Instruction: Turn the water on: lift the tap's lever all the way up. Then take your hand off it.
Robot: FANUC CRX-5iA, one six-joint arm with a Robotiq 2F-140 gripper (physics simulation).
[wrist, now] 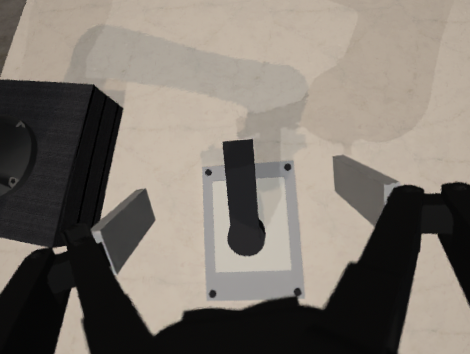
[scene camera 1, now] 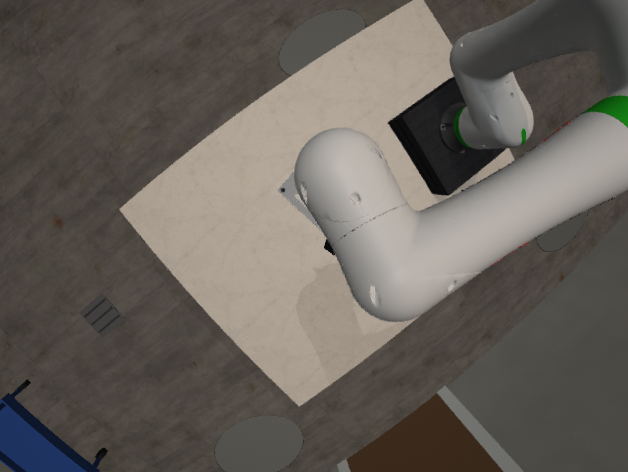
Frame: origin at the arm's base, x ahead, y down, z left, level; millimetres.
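Seen in the pictures: gripper, between the fingertips: (wrist: 240, 189); arm's base, origin of its link: (wrist: 0, 157) (scene camera 1: 459, 128).
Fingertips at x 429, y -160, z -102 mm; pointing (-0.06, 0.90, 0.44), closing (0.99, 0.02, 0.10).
Pixels of each thing's middle, then the offset from my fingertips to it. Level surfaces: height alone.
- tap's black lever, middle of its body: (wrist: 242, 193) dx -6, dy +96, dz +7 mm
- grey mounting plate, middle of its body: (wrist: 250, 229) (scene camera 1: 325, 196) dx -6, dy +261, dz -43 mm
- pale table top, height of its surface: dy +267 mm
The tap's black lever (wrist: 241, 185) shows in the wrist view as a dark bar with a round end over the plate. Its square free end points to the top of that view and reaches past the plate's edge. The grey mounting plate (wrist: 254, 286) (scene camera 1: 287, 191) has dark screws at its corners; in the scene view a corner and edge show beside the arm. The lever's exact tilt is hard to tell from above. My gripper (wrist: 240, 189) is wide open and empty, one finger well off each side of the lever, touching neither. In the scene view the arm hides most of the tap and gripper.
The pale table top (scene camera 1: 203, 203) (wrist: 165, 125) carries the plate. My arm (scene camera 1: 467, 218) passes over its right part. The black base block (scene camera 1: 423, 134) (wrist: 45, 200) stands beside the tap. A blue object (scene camera 1: 30, 436) is on the floor at the lower left.
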